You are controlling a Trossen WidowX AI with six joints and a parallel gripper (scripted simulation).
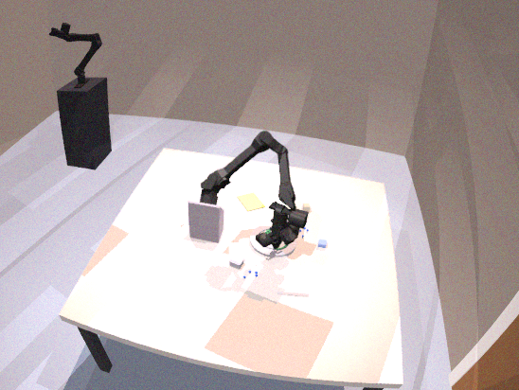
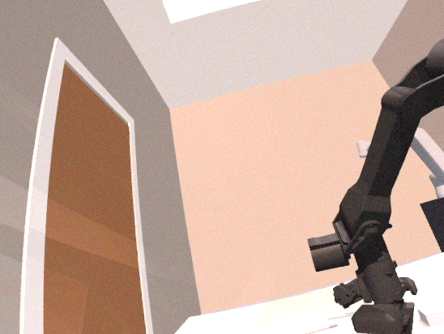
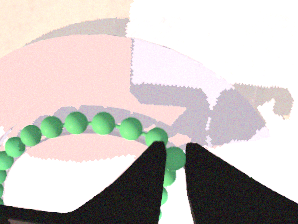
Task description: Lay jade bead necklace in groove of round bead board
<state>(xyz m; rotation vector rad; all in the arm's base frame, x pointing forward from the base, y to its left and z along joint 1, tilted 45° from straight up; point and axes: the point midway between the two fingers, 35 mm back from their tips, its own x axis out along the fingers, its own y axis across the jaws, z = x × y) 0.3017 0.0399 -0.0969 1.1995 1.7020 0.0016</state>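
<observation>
My gripper tip is 60 mm to the right of the round white bead board, 20 mm past it and 10 mm above it. The rest, counted from my gripper tip: thin rod: 230 mm to the right, 100 mm ahead, 20 mm below; then blue block: 200 mm ahead, 90 mm to the left, 10 mm below; then cream block: 310 mm to the left, 100 mm ahead.
</observation>
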